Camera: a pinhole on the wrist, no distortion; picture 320 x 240 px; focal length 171.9 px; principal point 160.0 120.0 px. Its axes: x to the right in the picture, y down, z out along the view. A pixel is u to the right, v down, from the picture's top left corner.
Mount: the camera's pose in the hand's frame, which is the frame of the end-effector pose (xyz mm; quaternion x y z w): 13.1 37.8 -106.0 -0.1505 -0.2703 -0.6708 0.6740
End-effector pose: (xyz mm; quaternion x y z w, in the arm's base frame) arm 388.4 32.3 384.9 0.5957 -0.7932 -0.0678 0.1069
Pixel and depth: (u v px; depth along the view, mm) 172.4 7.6 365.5
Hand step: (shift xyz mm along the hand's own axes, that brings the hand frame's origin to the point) -283.1 209.7 166.3
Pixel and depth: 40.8 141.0 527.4
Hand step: 7.8 640.5 123.6
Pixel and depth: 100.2 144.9 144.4
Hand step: 12.6 161.9 -14.3
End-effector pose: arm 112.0 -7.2 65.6 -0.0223 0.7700 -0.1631 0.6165
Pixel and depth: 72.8 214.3 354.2
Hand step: 155.4 396.6 109.7
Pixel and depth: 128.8 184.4 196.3
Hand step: 55.3 182.2 44.3
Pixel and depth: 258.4 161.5 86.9
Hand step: 17.4 47.2 -4.2
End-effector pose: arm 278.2 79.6 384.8 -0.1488 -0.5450 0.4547 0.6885
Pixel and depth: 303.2 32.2 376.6
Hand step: -252.1 -17.9 345.4
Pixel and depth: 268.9 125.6 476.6
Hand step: -62.9 59.7 452.8
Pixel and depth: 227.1 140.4 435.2
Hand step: -14.5 147.0 350.3
